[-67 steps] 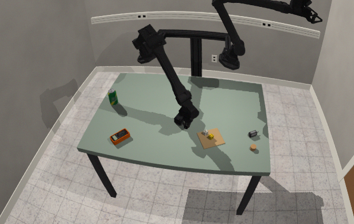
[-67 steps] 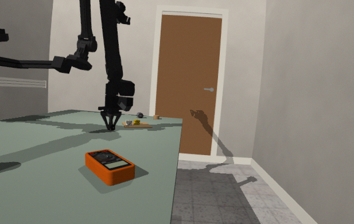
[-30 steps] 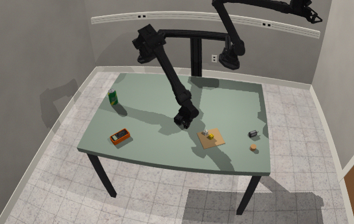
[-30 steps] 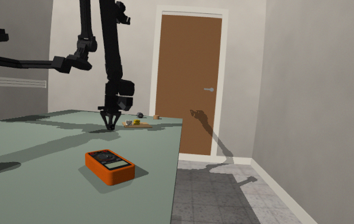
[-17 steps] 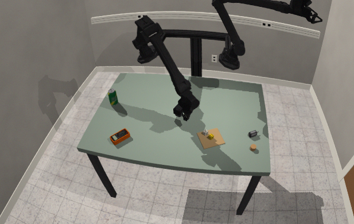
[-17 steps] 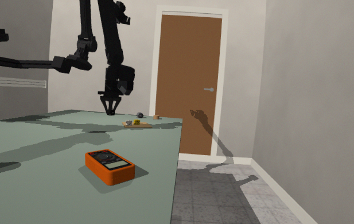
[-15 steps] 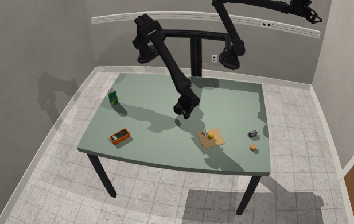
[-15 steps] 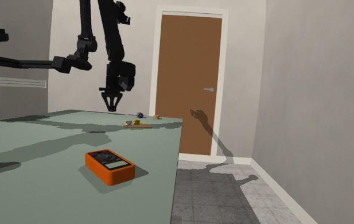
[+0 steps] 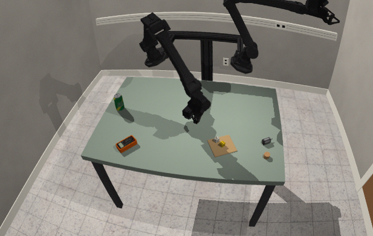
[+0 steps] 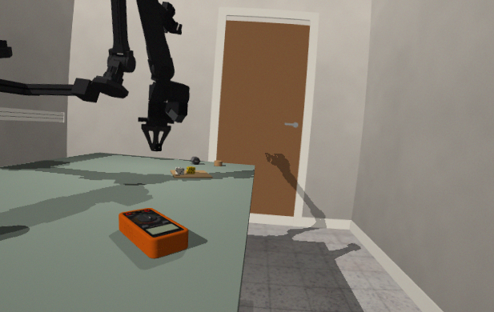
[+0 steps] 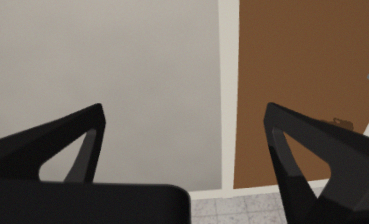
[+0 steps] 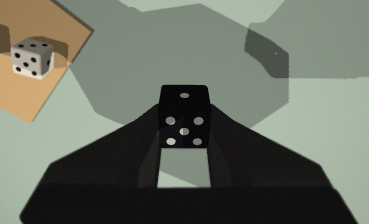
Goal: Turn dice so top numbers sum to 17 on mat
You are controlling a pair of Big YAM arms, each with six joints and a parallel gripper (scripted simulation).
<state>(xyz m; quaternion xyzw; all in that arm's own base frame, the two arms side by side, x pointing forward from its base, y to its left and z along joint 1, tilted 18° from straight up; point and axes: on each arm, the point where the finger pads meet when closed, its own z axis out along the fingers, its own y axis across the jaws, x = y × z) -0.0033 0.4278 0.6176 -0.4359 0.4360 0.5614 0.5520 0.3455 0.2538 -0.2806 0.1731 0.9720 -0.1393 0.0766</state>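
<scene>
Now: right hand 50 mm short of the white die, 130 mm to the right of it and 100 mm above it. The rest, counted from my right hand: black die: right at my right hand; then yellow die: 80 mm ahead, 160 mm to the left, 100 mm below; then tan mat: 80 mm ahead, 160 mm to the left, 110 mm below.
</scene>
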